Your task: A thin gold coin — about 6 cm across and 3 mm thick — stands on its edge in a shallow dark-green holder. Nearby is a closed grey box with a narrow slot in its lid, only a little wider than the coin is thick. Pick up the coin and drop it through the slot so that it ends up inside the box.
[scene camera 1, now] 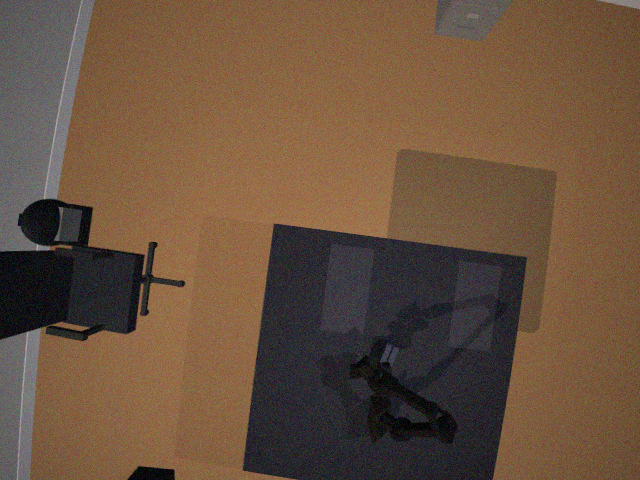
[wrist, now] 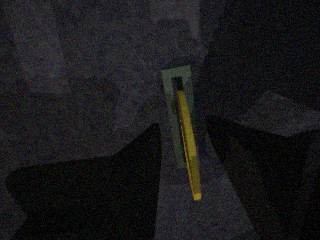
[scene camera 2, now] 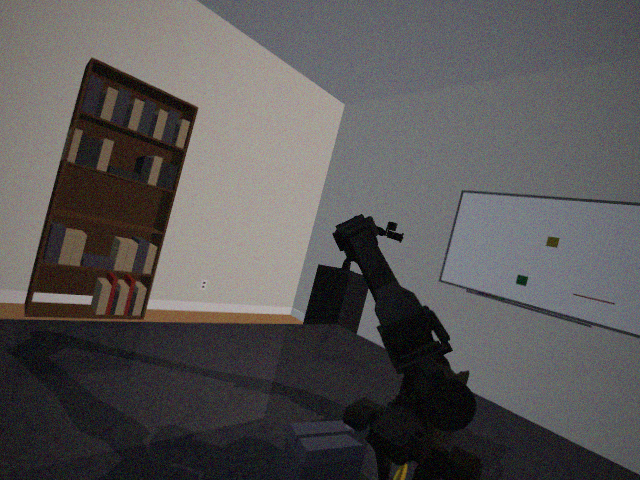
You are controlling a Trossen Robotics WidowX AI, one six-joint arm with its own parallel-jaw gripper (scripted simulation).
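The gripper appears in the pictures, together with a gold coin.
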